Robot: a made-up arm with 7 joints.
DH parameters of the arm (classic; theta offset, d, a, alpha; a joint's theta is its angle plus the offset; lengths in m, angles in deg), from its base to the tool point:
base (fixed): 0 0 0 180
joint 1: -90 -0.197 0.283 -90
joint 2: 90 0.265 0.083 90
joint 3: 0 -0.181 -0.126 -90
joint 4: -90 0.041 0.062 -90
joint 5: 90 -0.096 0.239 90
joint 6: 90 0.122 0.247 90
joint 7: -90 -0.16 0.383 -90
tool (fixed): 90 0.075 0 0
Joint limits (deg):
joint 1: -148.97..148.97
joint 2: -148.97..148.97
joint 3: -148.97..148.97
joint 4: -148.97..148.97
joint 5: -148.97..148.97
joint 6: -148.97..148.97
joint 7: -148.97..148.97
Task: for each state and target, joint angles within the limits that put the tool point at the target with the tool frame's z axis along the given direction. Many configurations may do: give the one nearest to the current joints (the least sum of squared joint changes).
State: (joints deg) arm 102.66 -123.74 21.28 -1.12 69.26 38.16 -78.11
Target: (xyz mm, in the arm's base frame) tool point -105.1 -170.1 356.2 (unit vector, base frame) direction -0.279 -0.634 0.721
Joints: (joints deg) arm 111.14 -95.36 -4.35 13.95 42.30 27.19 -88.34
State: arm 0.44 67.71 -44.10 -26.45 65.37 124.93 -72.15
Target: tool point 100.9 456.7 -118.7 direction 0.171 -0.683 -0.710
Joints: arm 18.09 101.30 -20.45 -35.26 41.33 148.97 -97.53
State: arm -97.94 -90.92 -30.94 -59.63 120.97 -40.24 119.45
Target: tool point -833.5 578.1 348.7 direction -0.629 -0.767 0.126
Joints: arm -75.79 -86.61 -3.46 -58.58 106.17 -50.87 74.84
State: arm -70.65 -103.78 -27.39 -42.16 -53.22 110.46 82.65
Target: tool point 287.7 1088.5 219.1 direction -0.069 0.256 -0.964
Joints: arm -55.94 -112.44 -64.57 -2.46 -44.10 127.40 101.00
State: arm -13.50 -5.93 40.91 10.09 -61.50 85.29 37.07
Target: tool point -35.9 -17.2 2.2 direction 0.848 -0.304 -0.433
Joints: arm -47.04 0.81 29.77 19.79 -66.50 83.96 7.83
